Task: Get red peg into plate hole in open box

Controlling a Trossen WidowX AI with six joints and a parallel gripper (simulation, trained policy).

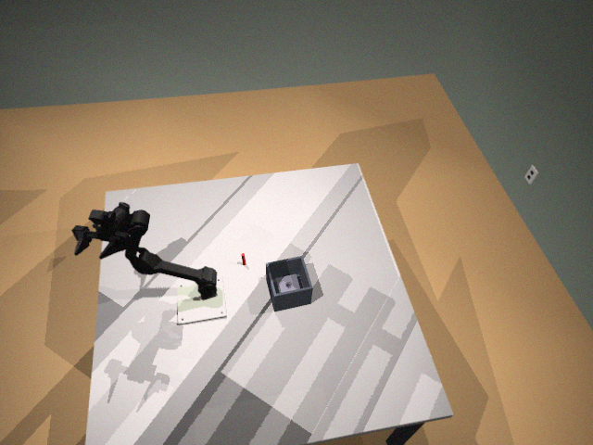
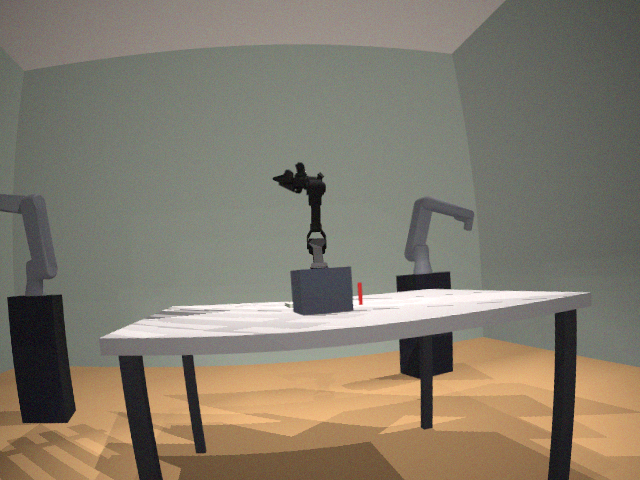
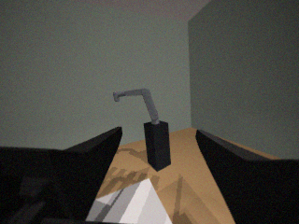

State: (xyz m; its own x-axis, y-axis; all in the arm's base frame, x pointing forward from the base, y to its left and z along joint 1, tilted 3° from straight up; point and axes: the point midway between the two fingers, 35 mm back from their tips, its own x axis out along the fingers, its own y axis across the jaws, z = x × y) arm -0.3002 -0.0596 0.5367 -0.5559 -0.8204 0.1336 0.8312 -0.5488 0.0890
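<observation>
The red peg lies 51 cm below my gripper tip, 51 cm ahead of it and 16 cm to the left of it. From my gripper tip the other things lie so: plate (65 cm ahead, 51 cm below, 4 cm to the right).
</observation>
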